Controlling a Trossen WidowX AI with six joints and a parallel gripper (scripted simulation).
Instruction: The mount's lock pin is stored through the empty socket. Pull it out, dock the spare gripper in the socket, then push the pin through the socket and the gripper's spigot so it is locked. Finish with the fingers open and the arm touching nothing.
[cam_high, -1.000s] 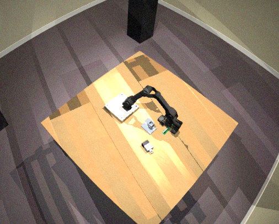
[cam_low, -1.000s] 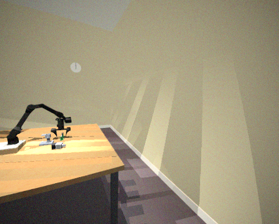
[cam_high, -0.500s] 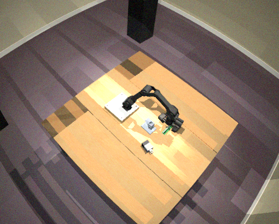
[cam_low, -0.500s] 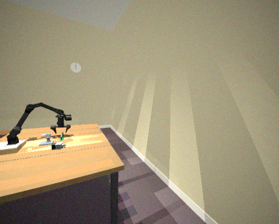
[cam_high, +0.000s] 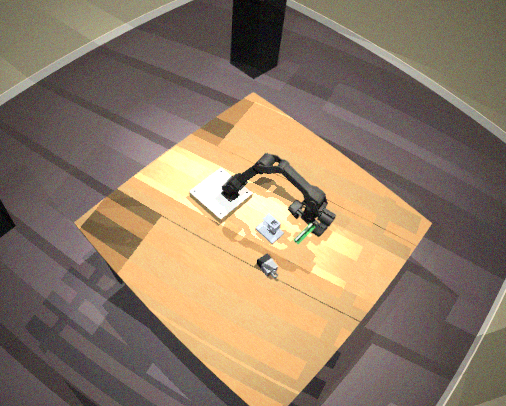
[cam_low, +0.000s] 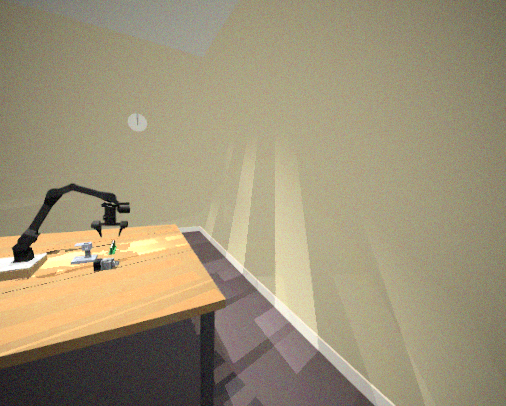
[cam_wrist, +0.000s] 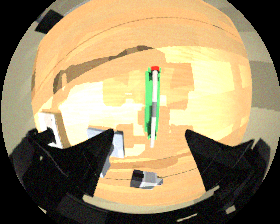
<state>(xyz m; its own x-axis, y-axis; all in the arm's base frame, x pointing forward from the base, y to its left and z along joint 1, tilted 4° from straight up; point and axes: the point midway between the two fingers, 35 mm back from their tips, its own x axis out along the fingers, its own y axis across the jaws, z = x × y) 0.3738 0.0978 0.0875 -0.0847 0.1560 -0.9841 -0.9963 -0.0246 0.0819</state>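
The spare gripper lies 10 mm ahead of my gripper tip, 240 mm to the right of it and 70 mm below it. From my gripper tip the other things lie so: grey mount: 110 mm behind, 90 mm to the right, 40 mm below; green strip: 10 mm ahead, 20 mm to the left, 70 mm below.
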